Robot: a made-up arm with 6 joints.
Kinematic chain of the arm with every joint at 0, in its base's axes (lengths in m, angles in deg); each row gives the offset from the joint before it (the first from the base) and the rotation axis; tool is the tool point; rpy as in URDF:
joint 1: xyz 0 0 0.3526 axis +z
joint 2: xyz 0 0 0 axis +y
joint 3: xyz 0.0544 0 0.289 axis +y
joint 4: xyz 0.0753 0 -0.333 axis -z
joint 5: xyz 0 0 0 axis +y
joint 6: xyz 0.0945 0 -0.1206 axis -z
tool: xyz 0 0 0 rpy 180 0 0
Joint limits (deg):
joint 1: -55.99..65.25
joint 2: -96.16..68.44
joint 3: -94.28..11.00
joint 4: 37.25..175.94
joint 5: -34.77..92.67
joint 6: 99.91..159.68
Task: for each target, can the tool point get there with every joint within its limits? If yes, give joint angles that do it. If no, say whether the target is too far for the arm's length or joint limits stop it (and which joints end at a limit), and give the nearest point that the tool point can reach.
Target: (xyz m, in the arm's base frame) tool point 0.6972 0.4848 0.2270
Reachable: no: too far | nearest point 0.5665 0.3939 0.2506 | short by 0.161 m
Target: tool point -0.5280 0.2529 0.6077
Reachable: no: joint limits stop it (at a limit: joint 2, joint 3, joint 4, joint 5) | nearest point -0.5028 0.2408 0.7128 | short by 0.109 m
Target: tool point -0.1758 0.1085 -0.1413
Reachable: no: joint limits stop it (at a limit: joint 1, joint 2) | nearest point -0.0475 0.1192 -0.0093 | short by 0.184 m
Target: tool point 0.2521 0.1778 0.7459
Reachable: yes | joints 22.68 -41.97 -57.10 84.36 64.07 151.94
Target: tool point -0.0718 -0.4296 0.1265
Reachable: no: joint limits stop it (at a limit: joint 1, joint 5) | nearest point 0.0554 -0.3438 0.1265 | short by 0.153 m
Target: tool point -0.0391 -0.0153 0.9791
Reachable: yes | joints 50.59 -63.77 -76.78 160.28 61.47 130.40
